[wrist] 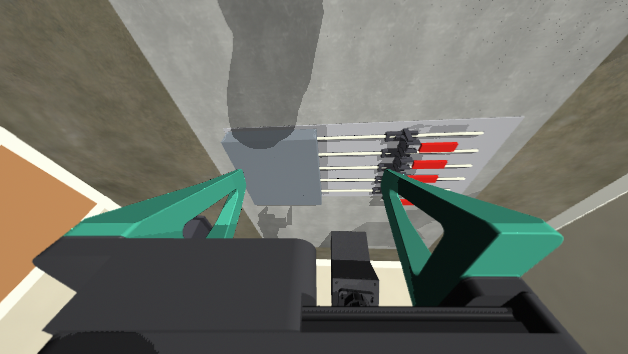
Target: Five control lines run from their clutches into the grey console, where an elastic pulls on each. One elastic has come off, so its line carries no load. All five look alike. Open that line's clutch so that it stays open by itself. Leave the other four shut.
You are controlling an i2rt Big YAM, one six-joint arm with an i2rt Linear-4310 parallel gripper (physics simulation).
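Frame: origin at the arm's base, x right, y ahead, z up, level; millimetres.
Seen in the pictures: gripper, between the fingertips: [313,177]; arm's base, origin of its link: [355,302].
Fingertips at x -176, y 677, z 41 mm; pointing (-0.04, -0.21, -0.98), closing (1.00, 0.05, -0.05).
Observation:
Pixels of each thing's top centre, then the offset from my fingertips to it. Level surfaces: height alone.
- grey console, centre of its top: [279,178] dz -279, dx -101, dy -330 mm
- light plate, centre of its top: [444,165] dz -323, dx +371, dy -269 mm
- grey concrete-like surface, height of its surface: dz -326 mm
The grey console [280,172] is a flat box in the middle of the wrist view. Several pale control lines [350,138] run side by side from its right edge to a row of dark clutches [400,150]. Red levers [438,147] show right of the clutches and look alike, lying along the lines. My gripper [313,177] is open and empty, above the console. The console's lower part shows between its fingers. The right finger overlaps the lower clutches in view and hides part of them and their levers. The elastics do not show.
The console and clutches sit on a light plate [492,137] on a grey concrete-like surface [400,60]. A dark shadow crosses the surface onto the console's upper left corner. A black block-shaped part [349,250] shows below, between the fingers. An orange-brown panel [40,210] with a white border is at the left.

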